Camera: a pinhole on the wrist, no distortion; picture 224 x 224 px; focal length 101.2 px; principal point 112.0 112.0 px. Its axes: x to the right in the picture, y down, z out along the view. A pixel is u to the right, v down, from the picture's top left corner.
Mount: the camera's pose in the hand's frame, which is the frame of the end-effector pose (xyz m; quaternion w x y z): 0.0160 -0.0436 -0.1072 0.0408 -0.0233 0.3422 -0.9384
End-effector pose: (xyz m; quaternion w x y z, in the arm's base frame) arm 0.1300 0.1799 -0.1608 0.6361 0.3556 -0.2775 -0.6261
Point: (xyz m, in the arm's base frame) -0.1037 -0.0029 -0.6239
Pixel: 67.1 213.2
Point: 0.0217 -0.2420 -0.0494
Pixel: outside the picture
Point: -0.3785 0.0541 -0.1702
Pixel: 104.0 89.1
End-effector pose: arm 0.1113 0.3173 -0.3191 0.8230 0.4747 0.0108 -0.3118
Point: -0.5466 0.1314 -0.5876
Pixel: 188.3 153.3
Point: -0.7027 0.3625 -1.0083
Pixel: outside the picture
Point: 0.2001 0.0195 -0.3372
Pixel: 35.8 50.9
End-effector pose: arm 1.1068 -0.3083 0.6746 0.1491 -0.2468 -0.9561 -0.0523
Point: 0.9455 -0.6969 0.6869
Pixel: 143.7 194.9
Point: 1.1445 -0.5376 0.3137
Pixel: 187.0 69.2
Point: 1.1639 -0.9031 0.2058
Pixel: 202.2 119.1
